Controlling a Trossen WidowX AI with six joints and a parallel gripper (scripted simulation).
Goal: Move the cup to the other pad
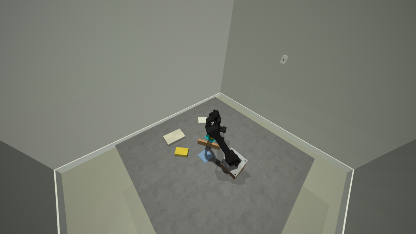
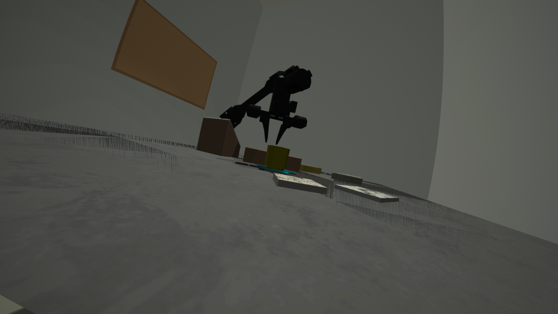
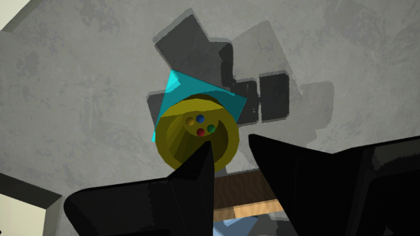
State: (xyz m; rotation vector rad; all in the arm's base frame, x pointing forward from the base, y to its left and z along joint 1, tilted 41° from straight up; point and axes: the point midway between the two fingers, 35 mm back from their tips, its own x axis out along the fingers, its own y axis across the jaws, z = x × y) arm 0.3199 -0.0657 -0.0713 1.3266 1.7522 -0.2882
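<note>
Right now my gripper tip is 4 cm above the yellow cup, 2 cm short of it and 1 cm to the right of it. Also, from my gripper tip: cyan pad (9 cm below, 3 cm ahead, 2 cm to the left); wooden bar (11 cm to the left, 6 cm below, 3 cm behind); light blue pad (20 cm to the left, 9 cm below, 9 cm behind).
</note>
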